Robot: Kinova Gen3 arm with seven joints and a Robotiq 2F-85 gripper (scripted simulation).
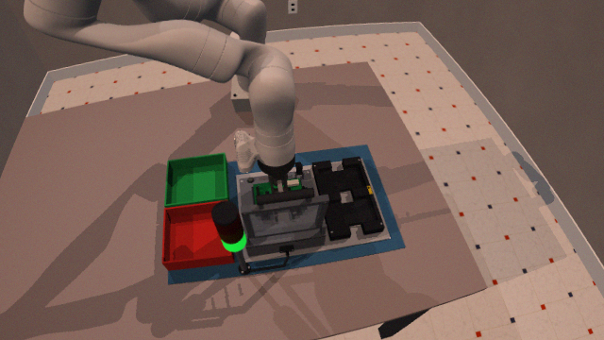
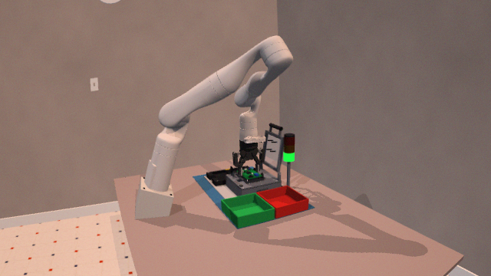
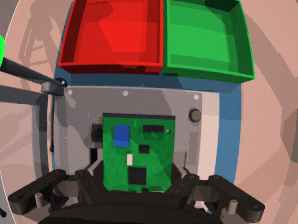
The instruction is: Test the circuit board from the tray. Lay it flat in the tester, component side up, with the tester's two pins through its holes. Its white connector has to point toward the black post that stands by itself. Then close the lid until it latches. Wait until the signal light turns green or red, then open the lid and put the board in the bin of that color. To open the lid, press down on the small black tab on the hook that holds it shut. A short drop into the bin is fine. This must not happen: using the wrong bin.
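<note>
Right now my hand is 1 cm above the green circuit board. The rest, counted from my hand: green bin 18 cm to the right, 14 cm behind, 8 cm below; then red bin 21 cm to the right, 8 cm below; then tester lid 11 cm ahead, 9 cm above, 2 cm to the right.
</note>
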